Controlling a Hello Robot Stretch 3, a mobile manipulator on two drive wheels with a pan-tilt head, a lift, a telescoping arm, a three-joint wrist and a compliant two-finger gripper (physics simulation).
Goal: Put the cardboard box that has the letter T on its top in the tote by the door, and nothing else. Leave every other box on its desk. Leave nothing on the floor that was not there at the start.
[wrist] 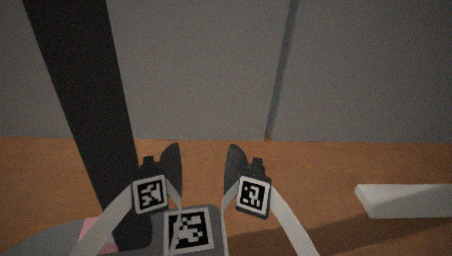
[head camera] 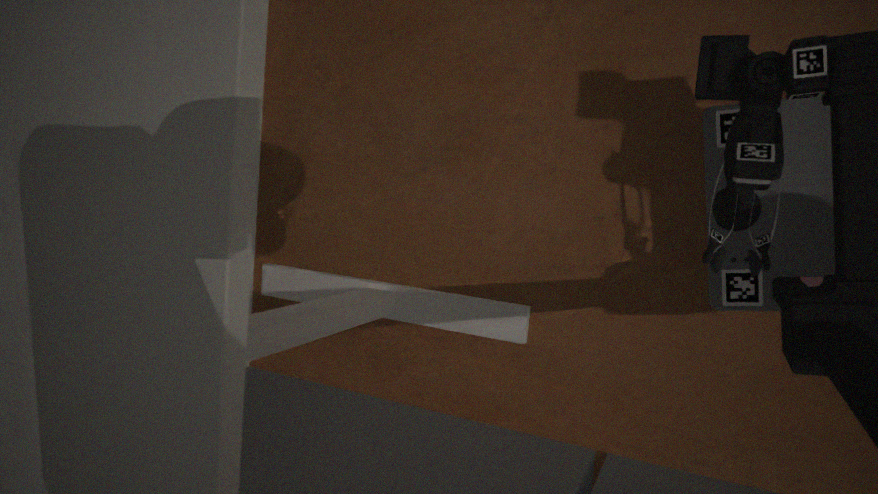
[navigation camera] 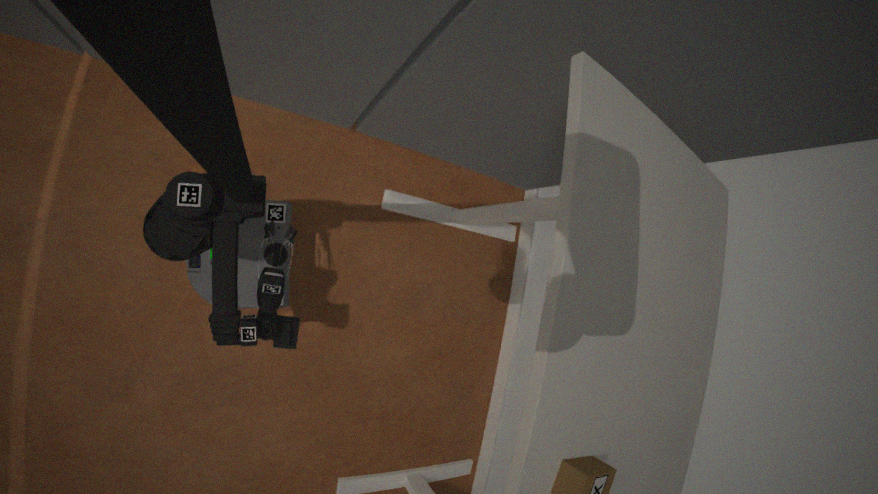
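Where they show: gripper, fingertip midpoint: (head camera: pixel 733 273) (navigation camera: pixel 281 223); robot's base at its link origin: (head camera: pixel 734 208) (navigation camera: pixel 274 252).
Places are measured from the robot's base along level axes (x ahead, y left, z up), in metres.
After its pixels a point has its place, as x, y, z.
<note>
A cardboard box (navigation camera: pixel 574 476) {0.386, -0.296, 0.980} with a letter X on its label stands on the white desk (navigation camera: pixel 638 399) {0.618, -0.243, 0.951} (head camera: pixel 153 55) {0.400, -0.130, 0.951}, cut off by the bottom edge of the navigation camera view. No box with a T and no tote shows in these views. My gripper (head camera: pixel 738 258) {0.014, 0.093, 0.312} (navigation camera: pixel 279 233) {0.014, 0.093, 0.312} (wrist: pixel 204 162) {0.014, 0.093, 0.312} is open, with nothing between its fingers. It is folded in over my own base (head camera: pixel 804 239) {-0.093, 0.055, 0.160} (navigation camera: pixel 245 282) {-0.088, -0.088, 0.160}, well apart from the desk and the box.
A white desk foot (head camera: pixel 472 319) {0.526, 0.213, 0.026} (navigation camera: pixel 423 205) {0.579, 0.212, 0.026} (wrist: pixel 410 201) reaches out over the brown floor (head camera: pixel 429 153) {0.620, -0.159, 0.000} (navigation camera: pixel 392 344) {0.470, -0.376, 0.001} towards my base. A second foot (navigation camera: pixel 368 484) {0.351, -1.019, 0.026} shows lower in the navigation camera view. A grey panelled wall (head camera: pixel 392 436) {0.654, 0.431, 0.183} (navigation camera: pixel 478 92) {0.461, 0.459, 0.573} (wrist: pixel 190 70) runs beside the floor.
</note>
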